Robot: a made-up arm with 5 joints.
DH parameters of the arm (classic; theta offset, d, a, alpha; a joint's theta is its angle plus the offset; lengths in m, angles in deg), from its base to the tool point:
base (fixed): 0 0 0 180
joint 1: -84.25 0 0.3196 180
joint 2: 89.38 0 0.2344 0
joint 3: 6.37 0.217 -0.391 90
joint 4: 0 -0.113 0.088 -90
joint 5: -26.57 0 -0.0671 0
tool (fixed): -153.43 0.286 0 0
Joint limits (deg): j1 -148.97..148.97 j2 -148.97..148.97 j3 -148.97..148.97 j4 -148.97..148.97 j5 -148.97..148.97
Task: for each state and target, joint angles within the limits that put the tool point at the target. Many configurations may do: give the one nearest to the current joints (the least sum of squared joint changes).
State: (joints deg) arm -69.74 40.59 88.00 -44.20 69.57
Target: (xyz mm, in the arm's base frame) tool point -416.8 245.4 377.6
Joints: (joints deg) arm -39.60 12.72 89.37 -48.80 67.02
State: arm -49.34 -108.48 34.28 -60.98 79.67
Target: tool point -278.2 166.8 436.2
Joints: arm -73.72 -117.65 23.90 -32.93 68.81
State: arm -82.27 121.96 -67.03 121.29 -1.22
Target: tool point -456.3 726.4 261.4
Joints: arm -81.58 120.92 -67.58 87.33 -5.47
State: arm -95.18 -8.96 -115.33 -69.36 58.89
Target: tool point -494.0 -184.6 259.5
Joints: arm -75.38 -23.19 -119.92 -75.26 58.88
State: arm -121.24 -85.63 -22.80 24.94 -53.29
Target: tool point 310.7 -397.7 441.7
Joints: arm -148.97 -78.52 -46.91 54.38 -49.21
